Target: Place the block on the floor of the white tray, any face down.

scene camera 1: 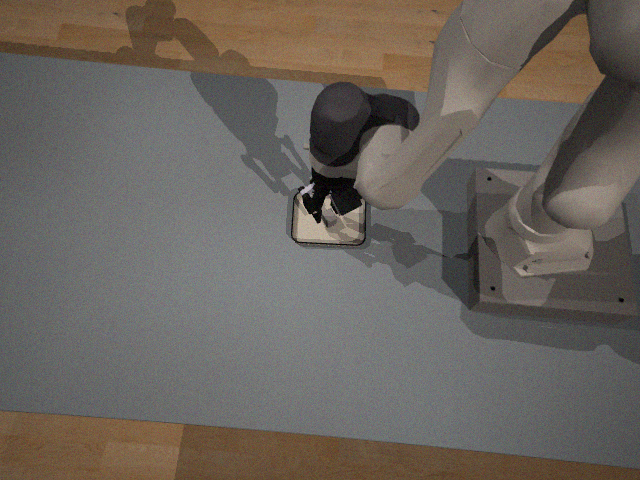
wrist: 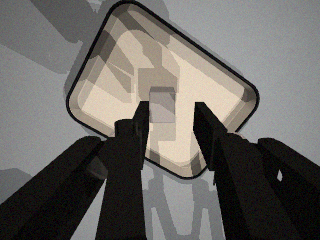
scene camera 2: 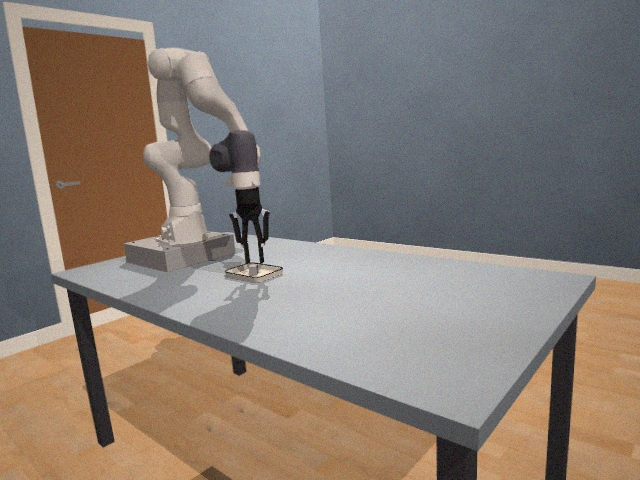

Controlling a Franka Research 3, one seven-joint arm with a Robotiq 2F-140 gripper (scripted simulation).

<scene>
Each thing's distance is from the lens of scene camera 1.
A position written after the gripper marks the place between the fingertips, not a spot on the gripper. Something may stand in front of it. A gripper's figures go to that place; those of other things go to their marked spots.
gripper (scene camera 1: 325, 213): 1.21 m
white tray (scene camera 1: 350, 230): 1.25 m
</scene>
